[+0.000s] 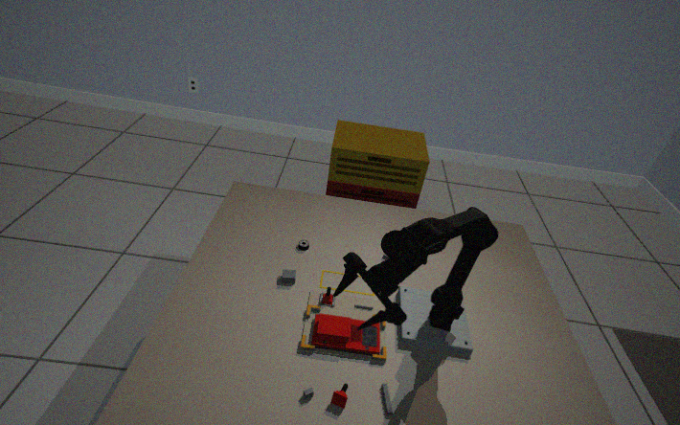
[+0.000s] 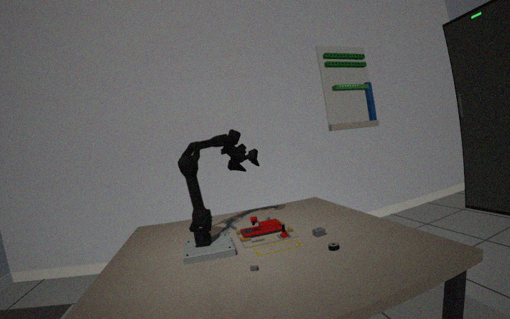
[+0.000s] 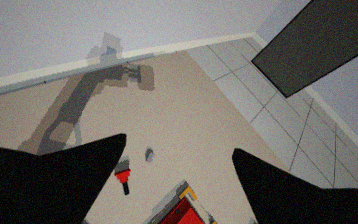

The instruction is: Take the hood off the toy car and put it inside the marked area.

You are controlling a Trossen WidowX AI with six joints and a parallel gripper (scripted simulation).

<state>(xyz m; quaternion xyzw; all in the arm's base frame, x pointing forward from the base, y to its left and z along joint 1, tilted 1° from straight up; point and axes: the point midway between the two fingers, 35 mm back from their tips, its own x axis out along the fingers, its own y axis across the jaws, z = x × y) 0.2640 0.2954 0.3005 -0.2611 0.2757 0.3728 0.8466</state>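
Right now the red hood is 270 mm below my gripper tip, 170 mm to the right of it and 40 mm ahead of it. From my gripper tip the other things lie so: grey bar: 310 mm below, 150 mm behind, 20 mm to the right; then grey block: 340 mm to the right, 300 mm below, 230 mm ahead; then black wheel: 520 mm to the right, 300 mm below, 240 mm ahead.
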